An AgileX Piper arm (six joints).
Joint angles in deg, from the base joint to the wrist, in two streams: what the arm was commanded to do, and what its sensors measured. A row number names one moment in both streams.
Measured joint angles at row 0: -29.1 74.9 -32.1 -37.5 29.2 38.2
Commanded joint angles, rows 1 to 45: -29.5 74.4 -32.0 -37.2 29.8 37.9; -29.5 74.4 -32.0 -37.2 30.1 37.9; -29.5 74.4 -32.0 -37.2 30.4 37.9; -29.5 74.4 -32.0 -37.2 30.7 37.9; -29.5 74.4 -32.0 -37.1 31.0 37.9; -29.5 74.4 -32.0 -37.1 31.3 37.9; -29.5 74.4 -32.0 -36.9 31.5 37.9; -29.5 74.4 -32.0 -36.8 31.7 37.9; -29.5 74.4 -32.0 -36.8 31.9 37.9; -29.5 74.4 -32.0 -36.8 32.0 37.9; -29.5 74.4 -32.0 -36.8 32.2 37.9; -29.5 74.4 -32.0 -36.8 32.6 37.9; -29.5 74.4 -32.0 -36.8 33.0 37.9; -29.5 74.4 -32.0 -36.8 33.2 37.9; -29.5 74.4 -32.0 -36.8 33.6 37.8; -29.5 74.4 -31.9 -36.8 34.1 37.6; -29.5 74.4 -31.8 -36.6 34.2 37.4; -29.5 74.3 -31.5 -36.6 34.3 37.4; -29.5 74.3 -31.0 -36.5 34.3 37.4; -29.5 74.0 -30.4 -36.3 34.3 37.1; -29.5 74.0 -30.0 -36.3 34.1 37.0; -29.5 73.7 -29.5 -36.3 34.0 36.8; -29.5 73.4 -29.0 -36.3 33.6 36.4; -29.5 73.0 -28.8 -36.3 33.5 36.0; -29.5 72.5 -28.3 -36.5 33.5 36.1; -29.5 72.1 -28.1 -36.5 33.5 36.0; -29.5 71.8 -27.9 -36.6 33.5 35.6; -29.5 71.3 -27.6 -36.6 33.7 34.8; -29.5 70.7 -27.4 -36.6 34.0 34.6; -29.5 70.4 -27.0 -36.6 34.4 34.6; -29.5 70.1 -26.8 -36.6 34.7 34.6; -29.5 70.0 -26.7 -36.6 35.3 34.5; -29.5 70.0 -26.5 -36.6 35.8 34.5; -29.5 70.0 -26.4 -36.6 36.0 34.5; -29.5 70.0 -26.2 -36.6 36.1 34.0; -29.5 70.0 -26.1 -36.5 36.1 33.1; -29.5 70.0 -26.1 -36.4 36.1 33.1; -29.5 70.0 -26.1 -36.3 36.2 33.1; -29.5 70.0 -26.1 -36.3 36.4 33.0; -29.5 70.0 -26.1 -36.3 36.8 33.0; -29.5 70.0 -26.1 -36.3 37.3 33.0; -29.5 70.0 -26.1 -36.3 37.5 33.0; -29.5 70.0 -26.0 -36.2 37.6 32.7; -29.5 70.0 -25.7 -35.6 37.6 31.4; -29.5 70.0 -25.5 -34.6 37.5 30.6
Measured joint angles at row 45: -29.1 70.2 -26.8 -37.5 33.6 32.9
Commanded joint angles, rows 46 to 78: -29.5 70.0 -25.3 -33.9 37.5 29.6; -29.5 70.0 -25.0 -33.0 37.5 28.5; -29.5 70.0 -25.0 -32.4 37.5 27.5; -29.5 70.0 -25.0 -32.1 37.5 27.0; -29.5 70.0 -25.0 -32.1 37.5 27.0; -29.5 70.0 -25.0 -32.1 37.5 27.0; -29.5 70.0 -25.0 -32.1 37.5 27.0; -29.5 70.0 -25.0 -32.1 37.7 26.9; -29.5 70.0 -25.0 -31.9 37.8 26.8; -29.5 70.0 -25.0 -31.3 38.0 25.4; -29.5 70.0 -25.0 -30.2 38.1 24.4; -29.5 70.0 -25.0 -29.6 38.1 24.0; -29.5 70.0 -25.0 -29.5 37.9 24.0; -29.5 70.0 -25.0 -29.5 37.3 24.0; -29.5 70.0 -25.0 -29.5 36.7 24.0; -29.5 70.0 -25.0 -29.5 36.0 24.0; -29.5 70.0 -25.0 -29.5 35.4 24.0; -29.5 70.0 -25.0 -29.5 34.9 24.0; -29.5 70.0 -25.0 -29.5 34.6 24.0; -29.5 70.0 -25.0 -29.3 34.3 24.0; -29.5 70.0 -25.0 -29.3 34.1 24.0; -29.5 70.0 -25.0 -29.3 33.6 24.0; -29.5 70.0 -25.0 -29.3 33.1 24.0; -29.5 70.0 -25.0 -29.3 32.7 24.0; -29.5 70.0 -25.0 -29.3 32.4 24.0; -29.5 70.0 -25.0 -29.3 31.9 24.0; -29.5 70.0 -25.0 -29.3 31.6 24.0; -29.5 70.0 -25.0 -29.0 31.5 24.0; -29.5 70.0 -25.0 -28.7 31.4 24.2; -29.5 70.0 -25.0 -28.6 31.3 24.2; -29.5 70.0 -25.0 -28.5 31.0 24.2; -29.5 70.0 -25.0 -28.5 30.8 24.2; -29.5 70.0 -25.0 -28.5 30.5 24.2
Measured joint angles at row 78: -29.1 70.2 -25.3 -28.9 31.9 24.3
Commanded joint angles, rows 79 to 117: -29.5 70.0 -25.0 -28.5 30.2 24.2; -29.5 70.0 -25.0 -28.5 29.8 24.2; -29.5 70.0 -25.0 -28.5 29.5 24.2; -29.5 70.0 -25.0 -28.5 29.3 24.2; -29.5 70.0 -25.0 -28.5 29.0 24.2; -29.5 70.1 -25.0 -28.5 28.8 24.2; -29.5 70.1 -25.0 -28.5 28.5 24.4; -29.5 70.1 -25.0 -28.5 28.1 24.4; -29.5 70.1 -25.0 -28.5 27.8 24.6; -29.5 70.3 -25.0 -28.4 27.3 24.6; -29.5 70.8 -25.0 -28.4 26.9 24.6; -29.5 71.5 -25.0 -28.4 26.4 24.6; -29.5 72.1 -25.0 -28.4 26.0 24.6; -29.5 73.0 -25.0 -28.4 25.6 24.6; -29.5 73.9 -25.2 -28.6 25.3 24.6; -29.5 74.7 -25.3 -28.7 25.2 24.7; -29.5 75.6 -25.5 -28.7 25.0 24.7; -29.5 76.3 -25.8 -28.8 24.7 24.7; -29.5 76.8 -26.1 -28.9 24.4 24.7; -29.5 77.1 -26.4 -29.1 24.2 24.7; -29.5 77.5 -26.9 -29.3 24.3 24.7; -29.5 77.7 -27.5 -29.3 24.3 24.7; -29.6 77.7 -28.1 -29.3 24.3 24.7; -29.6 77.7 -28.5 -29.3 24.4 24.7; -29.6 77.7 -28.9 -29.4 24.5 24.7; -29.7 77.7 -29.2 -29.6 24.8 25.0; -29.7 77.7 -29.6 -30.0 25.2 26.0; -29.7 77.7 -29.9 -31.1 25.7 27.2; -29.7 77.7 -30.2 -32.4 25.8 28.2; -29.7 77.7 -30.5 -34.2 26.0 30.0; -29.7 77.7 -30.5 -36.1 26.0 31.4; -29.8 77.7 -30.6 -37.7 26.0 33.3; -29.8 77.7 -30.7 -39.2 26.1 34.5; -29.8 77.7 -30.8 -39.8 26.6 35.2; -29.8 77.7 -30.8 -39.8 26.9 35.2; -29.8 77.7 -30.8 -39.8 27.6 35.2; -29.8 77.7 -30.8 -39.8 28.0 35.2; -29.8 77.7 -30.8 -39.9 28.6 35.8; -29.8 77.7 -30.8 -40.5 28.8 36.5
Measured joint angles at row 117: -29.5 77.5 -30.5 -39.0 27.6 34.9
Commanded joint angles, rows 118 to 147: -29.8 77.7 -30.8 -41.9 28.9 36.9; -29.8 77.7 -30.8 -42.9 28.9 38.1; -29.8 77.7 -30.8 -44.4 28.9 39.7; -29.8 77.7 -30.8 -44.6 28.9 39.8; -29.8 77.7 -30.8 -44.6 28.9 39.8; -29.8 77.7 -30.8 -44.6 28.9 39.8; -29.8 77.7 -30.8 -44.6 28.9 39.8; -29.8 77.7 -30.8 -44.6 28.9 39.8; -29.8 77.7 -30.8 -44.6 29.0 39.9; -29.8 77.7 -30.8 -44.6 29.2 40.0; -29.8 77.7 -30.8 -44.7 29.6 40.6; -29.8 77.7 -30.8 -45.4 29.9 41.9; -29.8 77.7 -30.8 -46.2 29.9 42.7; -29.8 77.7 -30.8 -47.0 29.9 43.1; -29.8 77.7 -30.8 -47.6 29.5 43.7; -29.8 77.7 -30.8 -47.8 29.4 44.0; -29.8 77.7 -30.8 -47.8 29.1 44.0; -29.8 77.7 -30.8 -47.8 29.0 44.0; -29.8 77.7 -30.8 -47.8 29.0 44.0; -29.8 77.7 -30.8 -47.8 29.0 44.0; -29.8 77.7 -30.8 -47.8 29.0 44.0; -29.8 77.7 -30.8 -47.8 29.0 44.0; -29.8 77.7 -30.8 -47.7 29.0 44.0; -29.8 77.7 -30.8 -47.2 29.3 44.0; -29.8 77.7 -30.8 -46.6 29.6 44.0; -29.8 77.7 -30.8 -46.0 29.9 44.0; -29.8 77.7 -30.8 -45.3 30.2 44.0; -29.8 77.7 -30.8 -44.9 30.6 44.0; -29.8 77.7 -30.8 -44.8 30.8 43.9; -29.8 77.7 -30.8 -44.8 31.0 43.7
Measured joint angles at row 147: -29.5 77.5 -30.5 -45.9 29.6 43.6
